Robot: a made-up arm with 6 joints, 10 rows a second.
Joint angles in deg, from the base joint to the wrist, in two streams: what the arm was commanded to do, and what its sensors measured. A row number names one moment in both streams.
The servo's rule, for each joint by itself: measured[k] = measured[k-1] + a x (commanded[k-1-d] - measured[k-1]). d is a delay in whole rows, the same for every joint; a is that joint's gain. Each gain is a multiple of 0.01, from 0.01 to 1. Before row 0 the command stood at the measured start. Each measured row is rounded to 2 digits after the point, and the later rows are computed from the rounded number. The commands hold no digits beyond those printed.
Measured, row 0:
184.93 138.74 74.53 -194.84 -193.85 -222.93
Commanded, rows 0 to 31:
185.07 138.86 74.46 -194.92 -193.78 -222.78
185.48 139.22 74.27 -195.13 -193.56 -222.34
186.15 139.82 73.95 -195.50 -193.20 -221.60
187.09 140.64 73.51 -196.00 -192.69 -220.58
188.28 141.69 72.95 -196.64 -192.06 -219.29
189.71 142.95 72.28 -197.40 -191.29 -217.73
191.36 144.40 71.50 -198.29 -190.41 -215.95
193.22 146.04 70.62 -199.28 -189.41 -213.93
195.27 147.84 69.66 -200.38 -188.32 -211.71
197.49 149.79 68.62 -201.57 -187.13 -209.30
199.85 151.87 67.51 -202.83 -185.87 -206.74
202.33 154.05 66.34 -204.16 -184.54 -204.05
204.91 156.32 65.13 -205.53 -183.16 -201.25
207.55 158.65 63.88 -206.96 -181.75 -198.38
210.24 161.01 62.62 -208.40 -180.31 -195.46
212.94 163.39 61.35 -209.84 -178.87 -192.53
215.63 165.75 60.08 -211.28 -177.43 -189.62
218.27 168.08 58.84 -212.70 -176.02 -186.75
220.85 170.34 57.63 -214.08 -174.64 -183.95
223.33 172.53 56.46 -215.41 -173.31 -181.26
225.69 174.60 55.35 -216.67 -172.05 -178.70
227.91 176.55 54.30 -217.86 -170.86 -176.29
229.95 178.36 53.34 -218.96 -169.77 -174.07
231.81 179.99 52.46 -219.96 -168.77 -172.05
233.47 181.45 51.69 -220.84 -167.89 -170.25
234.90 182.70 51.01 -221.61 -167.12 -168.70
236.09 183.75 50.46 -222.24 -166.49 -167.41
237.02 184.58 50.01 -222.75 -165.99 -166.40
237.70 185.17 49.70 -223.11 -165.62 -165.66
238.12 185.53 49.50 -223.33 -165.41 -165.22
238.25 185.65 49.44 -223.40 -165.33 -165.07
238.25 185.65 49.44 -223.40 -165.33 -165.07
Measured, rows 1 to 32:
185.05 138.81 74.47 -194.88 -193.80 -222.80
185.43 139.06 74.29 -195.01 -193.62 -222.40
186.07 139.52 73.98 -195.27 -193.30 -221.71
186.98 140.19 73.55 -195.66 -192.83 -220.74
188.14 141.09 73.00 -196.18 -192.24 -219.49
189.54 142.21 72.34 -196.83 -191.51 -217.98
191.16 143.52 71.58 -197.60 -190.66 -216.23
192.99 145.03 70.71 -198.49 -189.70 -214.25
195.02 146.72 69.75 -199.49 -188.64 -212.07
197.22 148.56 68.72 -200.59 -187.48 -209.69
199.56 150.55 67.62 -201.78 -186.24 -207.15
202.03 152.65 66.46 -203.04 -184.93 -204.48
204.59 154.85 65.25 -204.36 -183.57 -201.70
207.22 157.13 64.00 -205.74 -182.17 -198.84
209.91 159.46 62.74 -207.15 -180.74 -195.93
212.61 161.82 61.48 -208.58 -179.30 -193.01
215.30 164.18 60.21 -210.01 -177.86 -190.09
217.94 166.52 58.96 -211.44 -176.44 -187.22
220.53 168.81 57.75 -212.84 -175.05 -184.41
223.02 171.04 56.58 -214.20 -173.71 -181.70
225.40 173.18 55.46 -215.51 -172.43 -179.12
227.63 175.20 54.40 -216.76 -171.22 -176.69
229.69 177.10 53.44 -217.93 -170.10 -174.44
231.58 178.83 52.55 -219.01 -169.08 -172.38
233.26 180.40 51.77 -219.98 -168.16 -170.55
234.72 181.78 51.08 -220.84 -167.36 -168.96
235.94 182.96 50.52 -221.58 -166.69 -167.63
236.90 183.93 50.06 -222.20 -166.15 -166.57
237.61 184.67 49.73 -222.68 -165.74 -165.79
238.06 185.19 49.52 -223.02 -165.49 -165.30
238.23 185.47 49.45 -223.22 -165.37 -165.10
238.25 185.58 49.44 -223.32 -165.34 -165.07
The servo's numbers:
d 0
a 0.89 0.60 0.91 0.53 0.77 0.86

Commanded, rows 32 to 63:
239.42 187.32 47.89 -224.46 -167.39 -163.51
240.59 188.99 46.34 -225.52 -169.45 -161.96
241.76 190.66 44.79 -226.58 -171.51 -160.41
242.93 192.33 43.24 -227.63 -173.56 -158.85
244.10 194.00 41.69 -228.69 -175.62 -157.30
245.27 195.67 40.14 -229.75 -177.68 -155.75
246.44 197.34 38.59 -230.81 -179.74 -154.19
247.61 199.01 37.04 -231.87 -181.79 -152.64
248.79 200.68 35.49 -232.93 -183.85 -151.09
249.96 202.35 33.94 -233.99 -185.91 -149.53
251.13 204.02 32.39 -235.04 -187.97 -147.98
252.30 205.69 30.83 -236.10 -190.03 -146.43
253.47 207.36 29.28 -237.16 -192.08 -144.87
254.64 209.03 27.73 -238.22 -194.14 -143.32
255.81 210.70 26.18 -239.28 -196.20 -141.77
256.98 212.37 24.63 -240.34 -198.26 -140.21
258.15 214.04 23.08 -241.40 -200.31 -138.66
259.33 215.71 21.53 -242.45 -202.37 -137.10
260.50 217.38 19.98 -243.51 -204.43 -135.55
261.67 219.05 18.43 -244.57 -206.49 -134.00
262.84 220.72 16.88 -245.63 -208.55 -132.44
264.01 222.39 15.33 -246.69 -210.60 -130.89
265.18 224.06 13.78 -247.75 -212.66 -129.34
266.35 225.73 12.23 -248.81 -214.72 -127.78
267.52 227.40 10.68 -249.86 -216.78 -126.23
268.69 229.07 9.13 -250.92 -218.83 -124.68
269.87 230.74 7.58 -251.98 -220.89 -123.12
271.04 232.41 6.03 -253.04 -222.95 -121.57
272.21 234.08 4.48 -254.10 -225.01 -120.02
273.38 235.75 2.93 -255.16 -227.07 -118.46
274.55 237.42 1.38 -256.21 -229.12 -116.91
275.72 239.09 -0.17 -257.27 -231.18 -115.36
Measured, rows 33 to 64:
239.29 186.62 48.03 -223.92 -166.92 -163.73
240.45 188.04 46.49 -224.77 -168.87 -162.21
241.62 189.61 44.94 -225.73 -170.90 -160.66
242.79 191.24 43.39 -226.74 -172.95 -159.10
243.96 192.90 41.84 -227.77 -175.01 -157.55
245.13 194.56 40.29 -228.82 -177.07 -156.00
246.30 196.23 38.74 -229.87 -179.13 -154.44
247.47 197.90 37.19 -230.93 -181.18 -152.89
248.64 199.57 35.64 -231.99 -183.24 -151.34
249.81 201.24 34.09 -233.05 -185.30 -149.78
250.98 202.91 32.54 -234.10 -187.36 -148.23
252.15 204.58 30.98 -235.16 -189.42 -146.68
253.32 206.25 29.43 -236.22 -191.47 -145.12
254.49 207.92 27.88 -237.28 -193.53 -143.57
255.66 209.59 26.33 -238.34 -195.59 -142.02
256.83 211.26 24.78 -239.40 -197.65 -140.46
258.00 212.93 23.23 -240.46 -199.70 -138.91
259.18 214.60 21.68 -241.51 -201.76 -137.35
260.35 216.27 20.13 -242.57 -203.82 -135.80
261.52 217.94 18.58 -243.63 -205.88 -134.25
262.69 219.61 17.03 -244.69 -207.94 -132.69
263.86 221.28 15.48 -245.75 -209.99 -131.14
265.03 222.95 13.93 -246.81 -212.05 -129.59
266.20 224.62 12.38 -247.87 -214.11 -128.03
267.37 226.29 10.83 -248.92 -216.17 -126.48
268.54 227.96 9.28 -249.98 -218.22 -124.93
269.72 229.63 7.73 -251.04 -220.28 -123.37
270.89 231.30 6.18 -252.10 -222.34 -121.82
272.06 232.97 4.63 -253.16 -224.40 -120.27
273.23 234.64 3.08 -254.22 -226.46 -118.71
274.40 236.31 1.53 -255.27 -228.51 -117.16
275.57 237.98 -0.02 -256.33 -230.57 -115.61

